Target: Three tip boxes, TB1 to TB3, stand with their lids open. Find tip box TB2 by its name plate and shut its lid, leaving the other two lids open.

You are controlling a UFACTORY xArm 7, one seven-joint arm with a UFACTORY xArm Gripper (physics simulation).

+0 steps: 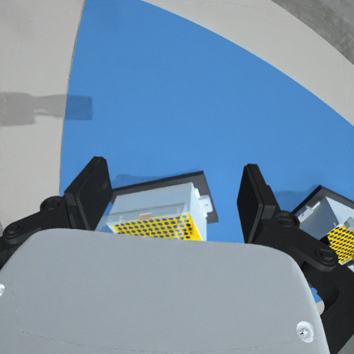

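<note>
My gripper [173, 179] is open and empty, its two black fingers wide apart. A tip box [155, 202] with whitish walls and a yellow perforated rack stands on a dark base between and below the fingers, at the lower middle. Its near part is hidden behind the grey gripper housing. A second tip box [320, 217] with a yellow rack shows in part at the right edge, beyond the right finger. No name plate can be read, so I cannot tell which box is TB2. The lids cannot be made out clearly, and a third box does not show.
The boxes stand on a blue mat [175, 100] with a curved far edge. A pale table surface [30, 50] lies to the left and beyond the mat. A shadow falls across the left mat edge. Grey floor [330, 25] shows at the top right.
</note>
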